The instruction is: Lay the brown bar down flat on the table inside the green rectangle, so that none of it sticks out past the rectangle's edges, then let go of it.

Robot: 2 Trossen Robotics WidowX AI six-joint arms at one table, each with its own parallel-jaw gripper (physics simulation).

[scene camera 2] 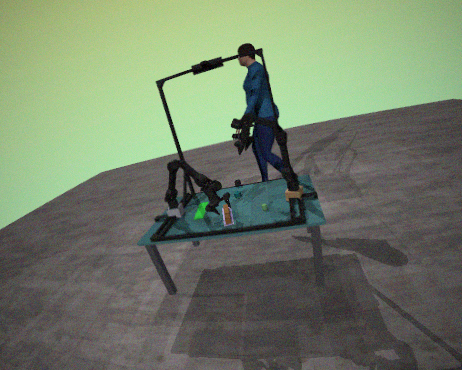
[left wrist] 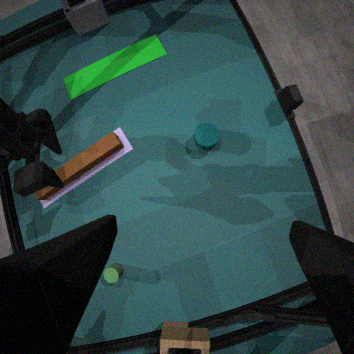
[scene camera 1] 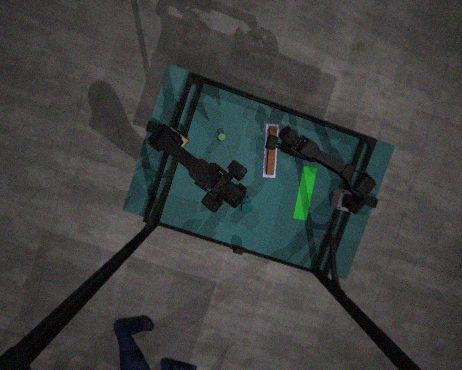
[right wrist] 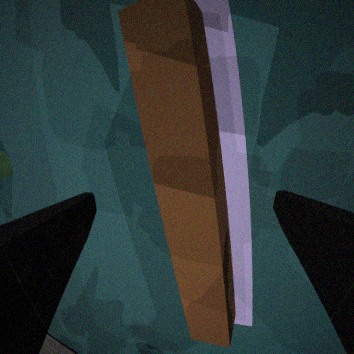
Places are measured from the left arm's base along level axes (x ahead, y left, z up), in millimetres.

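Pixels of known places: left gripper, fingertip midpoint: [scene camera 2: 242, 152] [left wrist: 203, 226]; right gripper, fingertip midpoint: [scene camera 2: 225, 211] [left wrist: 60, 168] [right wrist: 185, 200]; left arm's base, origin of the base link: [scene camera 2: 293, 188]; right arm's base, origin of the base link: [scene camera 2: 174, 206] [scene camera 1: 349, 201].
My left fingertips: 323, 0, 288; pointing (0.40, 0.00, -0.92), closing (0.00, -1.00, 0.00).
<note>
For each thing: its top centre in the pictures, then the offset to it from my left fingertips, as dx, dy, dz. "*": a spot on its surface instead.
- brown bar, middle of its top: [right wrist: 189, 227] [left wrist: 72, 165] [scene camera 1: 272, 150] [scene camera 2: 226, 211] +75, +265, -320
- green rectangle, surface spot: [left wrist: 115, 66] [scene camera 1: 303, 193] [scene camera 2: 202, 209] * +344, +200, -353
- teal disc, middle of its top: [left wrist: 206, 133] [scene camera 1: 247, 207] +154, -33, -323
- small light green cylinder, middle of its top: [left wrist: 110, 274] [scene camera 1: 221, 137] [scene camera 2: 263, 204] -159, +163, -321
The brown bar [scene camera 1: 270, 162] [scene camera 2: 228, 216] [left wrist: 89, 157] [right wrist: 182, 210] lies along a lilac strip [scene camera 1: 269, 176] [left wrist: 126, 140] [right wrist: 237, 190], apart from the green rectangle [scene camera 1: 305, 194] [scene camera 2: 201, 210] [left wrist: 115, 66]. My right gripper [scene camera 1: 279, 139] [scene camera 2: 221, 206] [left wrist: 60, 168] [right wrist: 185, 200] is open above the bar; in the right wrist view one finger is on each side of it, with gaps on both sides. It covers part of the bar in scene camera 1. My left gripper [scene camera 2: 241, 149] [left wrist: 203, 226] is open and empty, high above the table, away from the bar.
A teal disc [scene camera 1: 246, 206] [left wrist: 206, 135] and a small light green cylinder [scene camera 1: 221, 137] [scene camera 2: 264, 206] [left wrist: 112, 274] stand on the table. Dark frame rails run along the table edges, with tall posts. A person [scene camera 2: 256, 95] stands behind the table in scene camera 2.
</note>
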